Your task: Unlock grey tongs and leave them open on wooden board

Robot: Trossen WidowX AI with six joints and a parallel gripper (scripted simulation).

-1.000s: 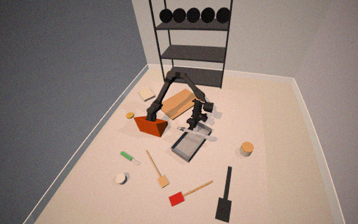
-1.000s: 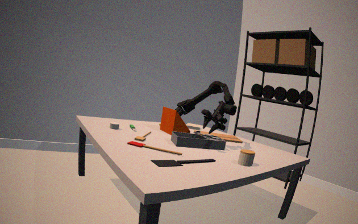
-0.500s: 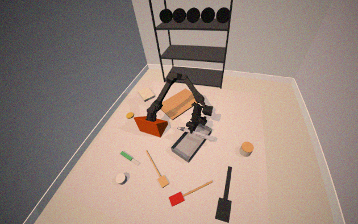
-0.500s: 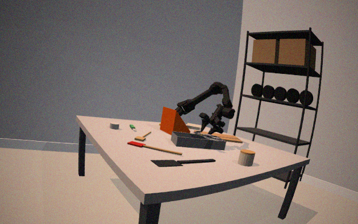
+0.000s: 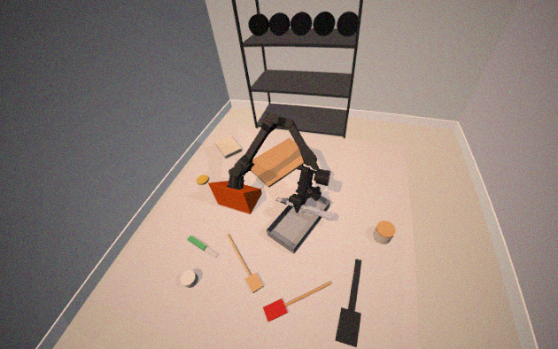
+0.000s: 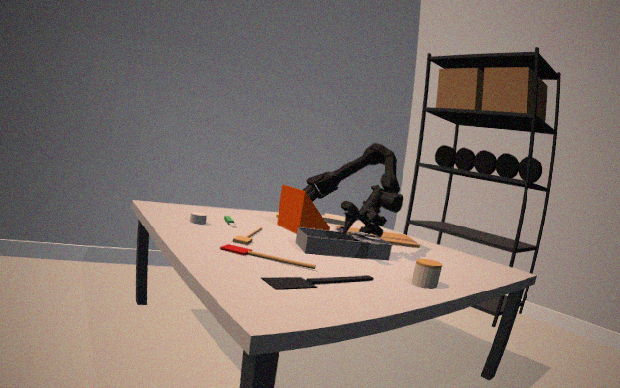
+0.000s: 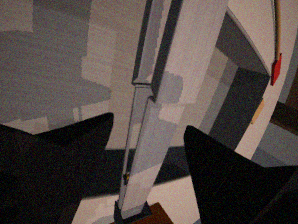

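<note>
Now: gripper tip 1 cm short of the roasting tin, 3 cm to the left of it and 2 cm above it. Round my gripper tip: red spatula: 5 cm ahead, 39 cm to the right, 4 cm below; wooden board: 19 cm behind, 36 cm to the left, 4 cm below; cork-topped jar: 39 cm ahead, 4 cm to the right, 1 cm below.
</note>
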